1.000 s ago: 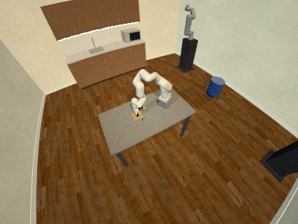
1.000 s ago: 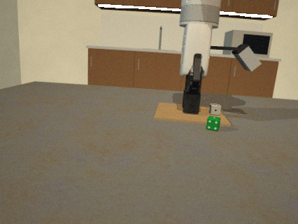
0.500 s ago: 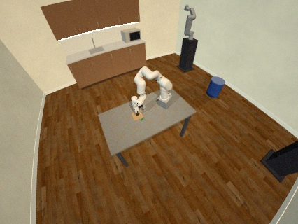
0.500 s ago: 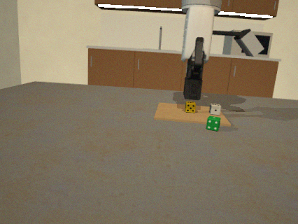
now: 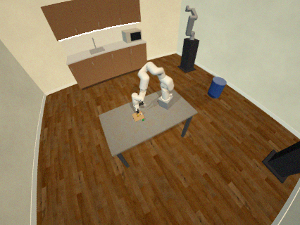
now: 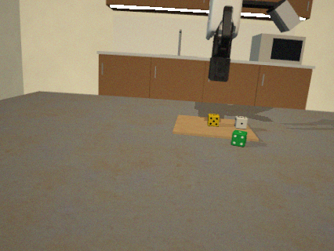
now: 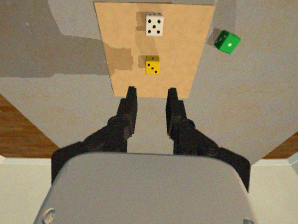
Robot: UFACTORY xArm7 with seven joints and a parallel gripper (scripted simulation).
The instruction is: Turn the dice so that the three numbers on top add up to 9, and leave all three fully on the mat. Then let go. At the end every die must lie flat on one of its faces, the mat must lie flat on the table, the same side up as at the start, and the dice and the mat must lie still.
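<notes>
My hand is 3 cm past the green die, 10 cm to the right of it and 10 cm above it. Round my hand: tan mat: 11 cm below; then white die: 5 cm behind, 9 cm below; then yellow die: 9 cm below.
</notes>
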